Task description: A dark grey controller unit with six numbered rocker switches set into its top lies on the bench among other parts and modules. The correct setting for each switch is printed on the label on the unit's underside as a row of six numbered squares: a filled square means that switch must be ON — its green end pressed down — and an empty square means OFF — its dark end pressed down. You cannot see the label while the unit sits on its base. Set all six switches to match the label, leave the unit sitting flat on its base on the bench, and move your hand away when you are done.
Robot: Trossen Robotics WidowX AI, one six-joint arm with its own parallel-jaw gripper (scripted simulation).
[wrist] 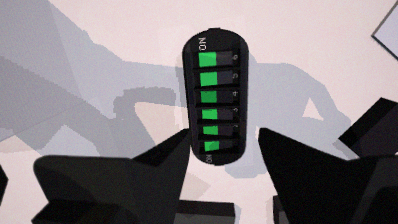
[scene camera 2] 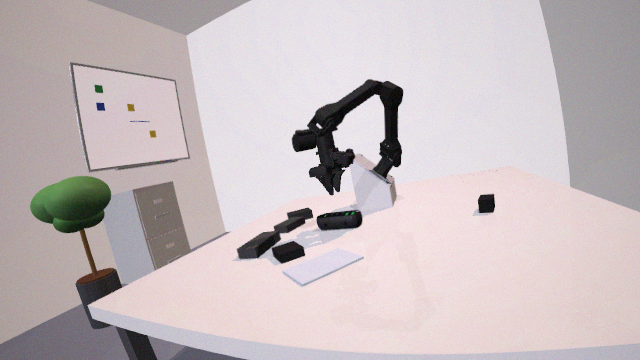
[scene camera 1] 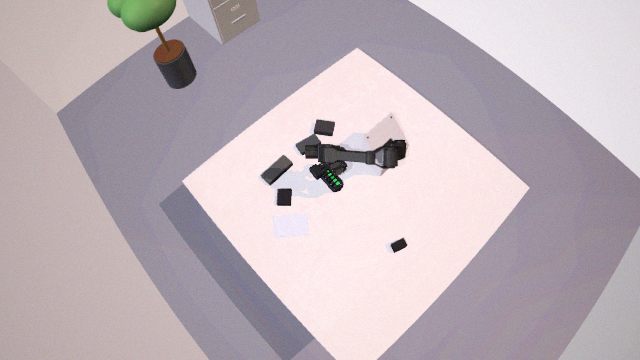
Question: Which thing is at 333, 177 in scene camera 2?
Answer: My gripper.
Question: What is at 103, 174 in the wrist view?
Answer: My gripper.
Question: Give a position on a pale flat sheet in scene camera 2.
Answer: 318, 267
